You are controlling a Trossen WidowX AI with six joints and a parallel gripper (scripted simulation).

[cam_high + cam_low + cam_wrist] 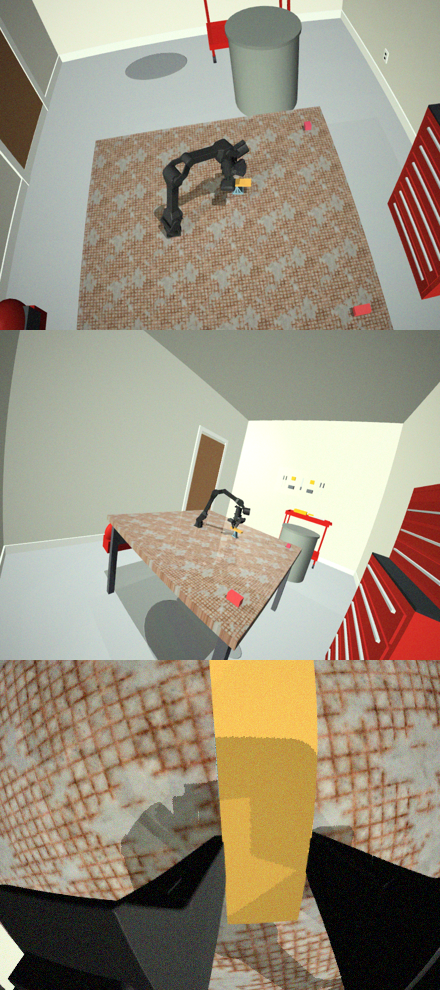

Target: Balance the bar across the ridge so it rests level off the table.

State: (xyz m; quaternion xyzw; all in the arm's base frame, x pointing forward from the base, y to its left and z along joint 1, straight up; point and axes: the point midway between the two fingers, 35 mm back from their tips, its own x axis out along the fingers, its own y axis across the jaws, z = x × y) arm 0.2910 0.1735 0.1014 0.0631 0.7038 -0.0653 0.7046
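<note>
Right now my gripper tip is 30 mm short of the bar and 10 mm to the left of it. Round my gripper tip: blue-grey wedge: 30 mm ahead, 40 mm below; red cube: 450 mm ahead, 330 mm to the left, 50 mm below.
</note>
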